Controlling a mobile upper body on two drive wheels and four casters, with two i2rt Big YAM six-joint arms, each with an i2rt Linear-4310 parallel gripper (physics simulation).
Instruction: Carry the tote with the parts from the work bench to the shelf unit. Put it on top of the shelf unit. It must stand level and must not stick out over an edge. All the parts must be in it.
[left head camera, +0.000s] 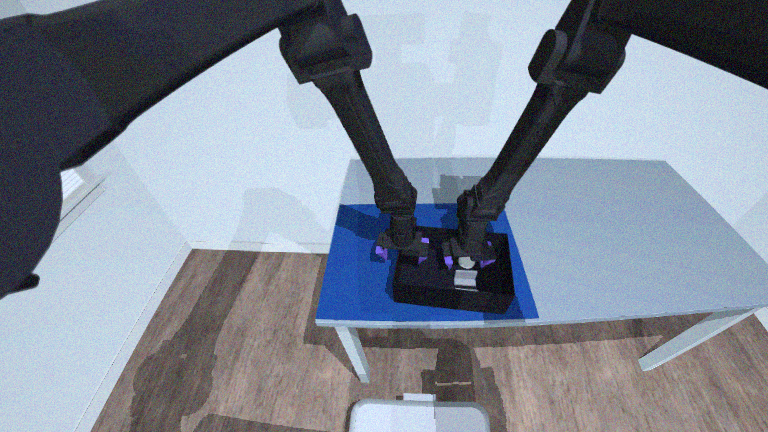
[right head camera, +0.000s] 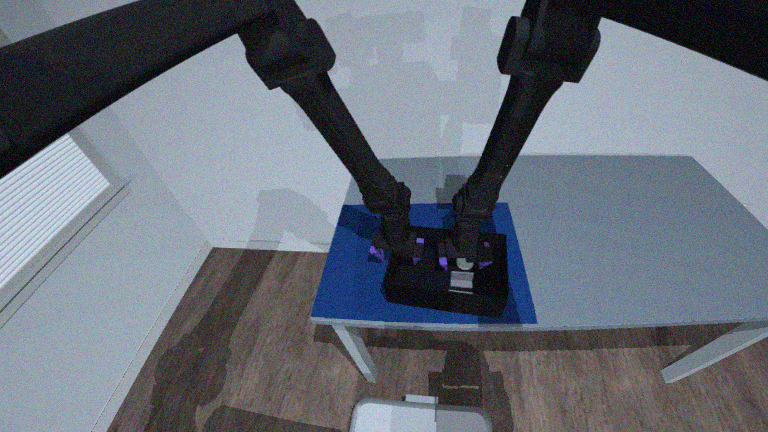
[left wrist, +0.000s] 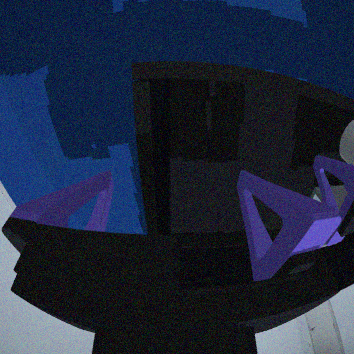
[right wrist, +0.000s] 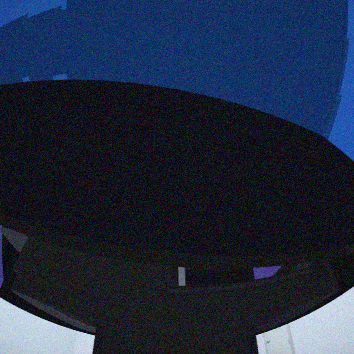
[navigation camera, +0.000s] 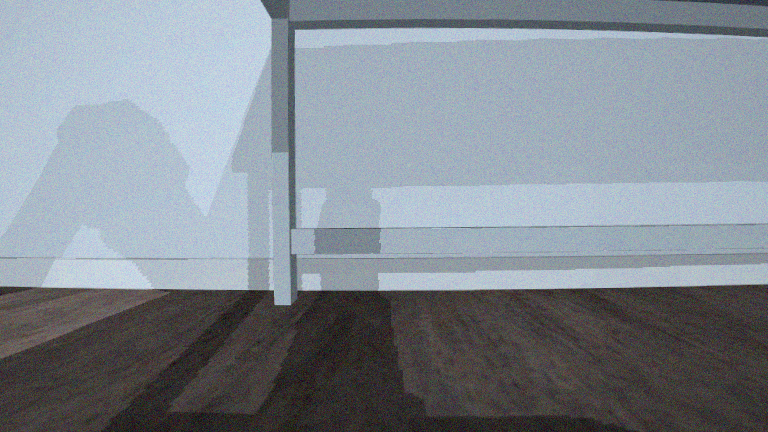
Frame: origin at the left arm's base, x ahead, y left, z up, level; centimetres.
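Where they show: left gripper, fingertip midpoint: (left head camera: 402, 260) (right head camera: 399, 260) (left wrist: 175, 177); right gripper, fingertip midpoint: (left head camera: 464, 266) (right head camera: 462, 268) (left wrist: 345, 156).
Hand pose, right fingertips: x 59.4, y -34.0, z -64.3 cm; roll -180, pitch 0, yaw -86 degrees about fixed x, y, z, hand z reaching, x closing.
Note:
Things, the pixels of their centre, and the offset from my right fingertips. "spot": a spot on its surface instead. Level surfaces: height alone.
- black tote, body centre: (right wrist: 103, 255) (left wrist: 329, 217) (right head camera: 447, 268) (left head camera: 452, 267) dx -3.6, dy +4.6, dz +4.7 cm
- work bench, its level: dz -0.5 cm
- white round part, body centre: (right head camera: 465, 260) (left head camera: 467, 259) dx +2.0, dy -0.7, dz +1.2 cm
- light grey angled part, body centre: (left wrist: 335, 204) (right head camera: 461, 279) (left head camera: 465, 278) dx -5.2, dy +0.6, dz +2.0 cm
- blue mat, its level: dz -0.3 cm
- bench leg, surface spot: (navigation camera: 281, 231) spot: dx +48.4, dy +37.9, dz -59.1 cm
A black tote (left head camera: 445, 300) (right head camera: 440, 303) (left wrist: 200, 71) stands on the blue mat on the work bench (left head camera: 617, 231) (right head camera: 622, 231). In it lie a white round part (left head camera: 466, 262) (right head camera: 464, 263) (left wrist: 348, 142) and a light grey angled part (left head camera: 465, 279) (right head camera: 461, 279). My left gripper (left head camera: 402, 255) (right head camera: 396, 256) (left wrist: 175, 177) is open, one finger outside the tote's left wall and one inside. My right gripper (left head camera: 467, 262) (right head camera: 464, 262) is open over the tote's inside, near the round part. In the right wrist view a black surface hides most of its fingers. The shelf unit does not show.
The blue mat (left head camera: 354, 290) (right head camera: 349, 290) covers the bench's left part. A bench leg (navigation camera: 281, 231) stands on the wood floor. A white rounded body (left head camera: 418, 416) (right head camera: 394, 416) shows at the bottom edge, before the bench. A wall stands behind the bench; a window blind (right head camera: 48, 182) is at the left.

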